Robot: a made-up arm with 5 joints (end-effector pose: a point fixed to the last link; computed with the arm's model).
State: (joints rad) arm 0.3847 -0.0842 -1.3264 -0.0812 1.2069
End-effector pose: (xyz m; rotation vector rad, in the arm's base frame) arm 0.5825 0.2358 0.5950 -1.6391 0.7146 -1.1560
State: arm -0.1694 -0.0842 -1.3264 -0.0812 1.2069
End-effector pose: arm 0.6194 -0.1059 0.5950 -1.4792 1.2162 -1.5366
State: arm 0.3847 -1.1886 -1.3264 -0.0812 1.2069
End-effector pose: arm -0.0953 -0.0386 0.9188 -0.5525 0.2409 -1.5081
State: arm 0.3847 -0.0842 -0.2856 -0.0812 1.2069
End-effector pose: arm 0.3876 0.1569 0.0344 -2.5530 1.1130 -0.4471
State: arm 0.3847 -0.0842 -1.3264 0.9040 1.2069
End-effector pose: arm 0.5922 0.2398 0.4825 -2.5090 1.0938 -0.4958
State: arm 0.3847 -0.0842 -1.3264 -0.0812 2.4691
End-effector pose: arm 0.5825 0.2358 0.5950 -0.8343 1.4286 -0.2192
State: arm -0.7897 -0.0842 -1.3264 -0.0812 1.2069
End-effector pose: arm 0.4425 -0.4463 0.5950 -1.1492 1.7831 -1.9176
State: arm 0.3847 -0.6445 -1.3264 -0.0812 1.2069
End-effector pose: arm 0.2809 0.1137 0.8630 -1.0963 0.4779 -1.3811
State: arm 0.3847 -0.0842 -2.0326 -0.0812 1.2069
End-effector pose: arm 0.3925 0.1589 0.9575 -0.9516 0.4149 -1.4237
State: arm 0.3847 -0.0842 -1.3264 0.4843 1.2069
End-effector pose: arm 0.6009 0.2433 0.5314 -2.1564 0.9401 -0.8220
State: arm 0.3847 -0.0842 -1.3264 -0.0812 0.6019
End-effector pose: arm 0.5825 0.2358 0.5950 -1.9178 0.2091 -1.5700
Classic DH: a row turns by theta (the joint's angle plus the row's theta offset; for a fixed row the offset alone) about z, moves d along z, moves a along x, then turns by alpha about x. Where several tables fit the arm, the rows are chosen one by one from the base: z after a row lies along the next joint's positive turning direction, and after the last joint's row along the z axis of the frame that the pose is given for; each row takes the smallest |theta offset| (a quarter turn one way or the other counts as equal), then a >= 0, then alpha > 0; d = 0 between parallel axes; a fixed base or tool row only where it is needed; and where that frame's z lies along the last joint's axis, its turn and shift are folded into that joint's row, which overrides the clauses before.
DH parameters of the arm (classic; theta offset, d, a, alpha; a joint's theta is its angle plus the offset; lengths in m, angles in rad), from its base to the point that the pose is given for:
joint 1: 0 0.1635 0 -1.5708
joint 2: -1.3848 0 0.3364 0
joint 3: -0.4085 0 -0.4957 0
joint 4: -1.3483 0 -0.0736 1.5708
joint 5: 3.1416 0.094 0 0

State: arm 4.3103 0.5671 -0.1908 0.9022 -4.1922
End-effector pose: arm -0.0334 -0.0785 -0.1785 -1.0974 -2.2087 -1.8302
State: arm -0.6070 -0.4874 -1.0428 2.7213 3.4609
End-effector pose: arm 0.2691 -0.1869 0.4712 -0.8736 -1.7493 -0.1899
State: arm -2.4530 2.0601 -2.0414 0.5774 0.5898
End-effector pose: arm -0.2865 -0.2358 -0.6513 -0.1295 2.6189 0.4805
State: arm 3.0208 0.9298 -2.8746 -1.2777 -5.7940
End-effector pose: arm -0.6267 0.0761 0.6775 0.0244 0.0776 0.3682
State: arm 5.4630 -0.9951 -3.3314 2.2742 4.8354
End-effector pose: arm -0.4661 0.4997 0.5851 1.0669 0.3462 0.7834
